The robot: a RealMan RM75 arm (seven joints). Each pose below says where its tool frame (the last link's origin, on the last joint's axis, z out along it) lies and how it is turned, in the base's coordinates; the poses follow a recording.
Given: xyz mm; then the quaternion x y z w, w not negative.
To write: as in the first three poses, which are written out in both.
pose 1, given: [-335.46 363.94 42.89 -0.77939 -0.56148 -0.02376 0.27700]
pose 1, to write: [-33.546 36.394 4.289 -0.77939 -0.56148 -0.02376 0.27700]
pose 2, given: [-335.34 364.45 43.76 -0.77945 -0.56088 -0.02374 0.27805]
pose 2, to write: [-33.534 36.445 4.376 -0.77945 -0.56088 -0.02374 0.27805]
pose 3, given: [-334.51 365.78 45.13 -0.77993 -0.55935 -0.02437 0.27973]
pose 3, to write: [-33.451 36.578 4.513 -0.77993 -0.55935 -0.02437 0.27973]
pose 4, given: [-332.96 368.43 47.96 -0.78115 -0.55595 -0.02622 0.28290]
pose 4, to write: [-33.296 36.843 4.796 -0.78115 -0.55595 -0.02622 0.28290]
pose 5, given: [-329.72 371.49 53.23 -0.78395 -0.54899 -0.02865 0.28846]
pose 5, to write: [-32.972 37.149 5.323 -0.78395 -0.54899 -0.02865 0.28846]
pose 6, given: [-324.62 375.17 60.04 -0.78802 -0.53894 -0.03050 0.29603]
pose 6, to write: [-32.462 37.517 6.004 -0.78802 -0.53894 -0.03050 0.29603]
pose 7, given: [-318.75 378.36 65.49 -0.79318 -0.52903 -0.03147 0.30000]
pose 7, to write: [-31.875 37.836 6.549 -0.79318 -0.52903 -0.03147 0.30000]
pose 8, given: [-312.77 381.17 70.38 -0.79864 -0.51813 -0.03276 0.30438]
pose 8, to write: [-31.277 38.117 7.038 -0.79864 -0.51813 -0.03276 0.30438]
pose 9, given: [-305.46 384.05 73.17 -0.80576 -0.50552 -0.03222 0.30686]
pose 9, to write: [-30.546 38.405 7.317 -0.80576 -0.50552 -0.03222 0.30686]
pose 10, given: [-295.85 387.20 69.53 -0.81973 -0.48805 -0.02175 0.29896]
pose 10, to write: [-29.585 38.720 6.953 -0.81973 -0.48805 -0.02175 0.29896]
